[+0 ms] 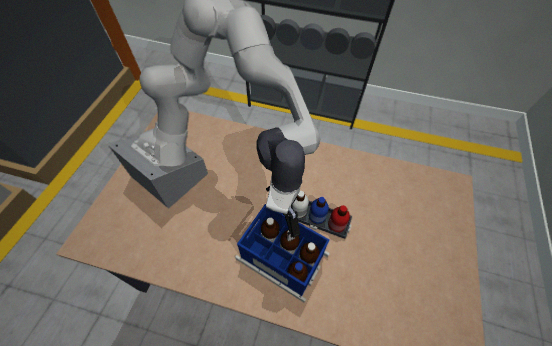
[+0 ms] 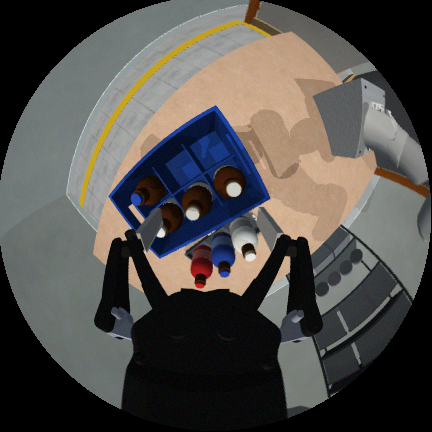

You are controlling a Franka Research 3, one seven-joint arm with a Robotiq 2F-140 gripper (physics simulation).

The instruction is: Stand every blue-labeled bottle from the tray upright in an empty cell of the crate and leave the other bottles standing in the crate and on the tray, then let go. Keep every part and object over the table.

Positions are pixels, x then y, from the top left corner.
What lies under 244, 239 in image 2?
A white bottle.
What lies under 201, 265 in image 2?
A red bottle.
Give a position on a blue-capped brown bottle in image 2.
149, 190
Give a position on a blue bottle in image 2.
222, 251
